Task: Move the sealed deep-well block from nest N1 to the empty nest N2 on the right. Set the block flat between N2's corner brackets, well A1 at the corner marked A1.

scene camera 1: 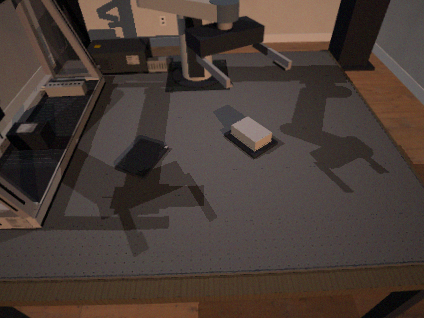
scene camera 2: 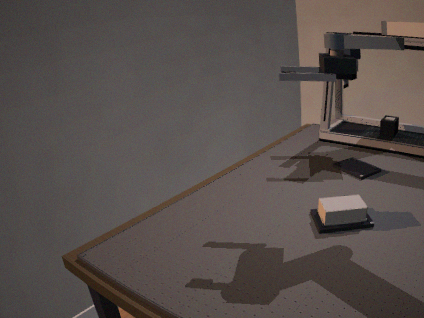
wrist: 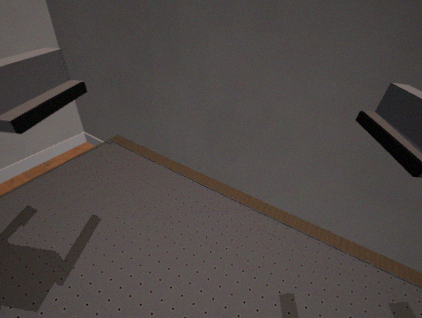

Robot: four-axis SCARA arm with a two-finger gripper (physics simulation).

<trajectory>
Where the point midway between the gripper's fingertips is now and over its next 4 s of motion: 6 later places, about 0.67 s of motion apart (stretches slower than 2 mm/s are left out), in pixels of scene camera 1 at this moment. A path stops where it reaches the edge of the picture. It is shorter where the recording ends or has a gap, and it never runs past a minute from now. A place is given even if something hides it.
My gripper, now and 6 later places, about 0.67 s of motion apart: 260, 74; 265, 52; 260, 94; 255, 133; 258, 110; 253, 110; 208, 120
</trajectory>
